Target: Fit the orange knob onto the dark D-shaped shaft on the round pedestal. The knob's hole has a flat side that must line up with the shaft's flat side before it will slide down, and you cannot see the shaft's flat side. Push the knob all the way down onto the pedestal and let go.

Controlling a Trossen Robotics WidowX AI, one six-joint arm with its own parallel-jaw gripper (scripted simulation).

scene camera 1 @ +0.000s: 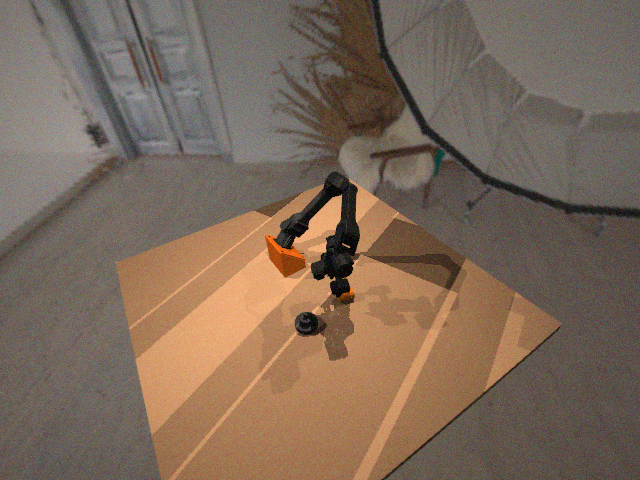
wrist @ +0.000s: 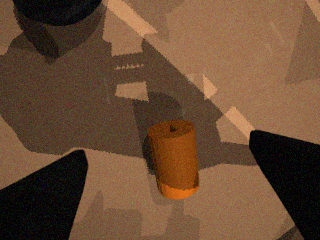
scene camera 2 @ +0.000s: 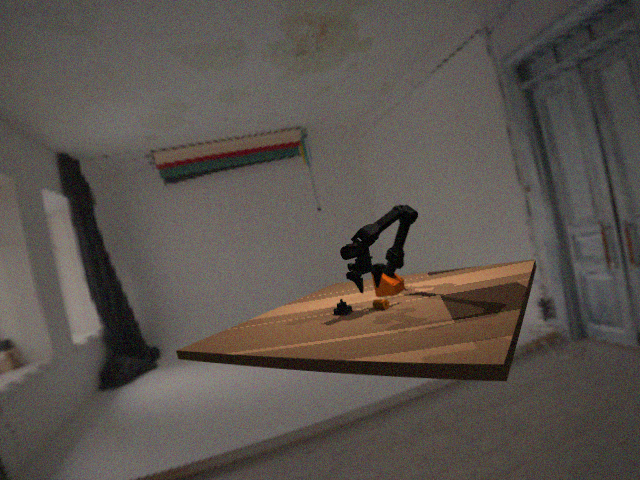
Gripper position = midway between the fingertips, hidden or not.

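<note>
There's an orange knob (wrist: pixel 173 146) that I can see. As for my gripper (scene camera 2: pixel 369 290), it's open and holding nothing, and you'd also find the gripper (scene camera 1: pixel 334 287) (wrist: pixel 169 149) in those other views.
</note>
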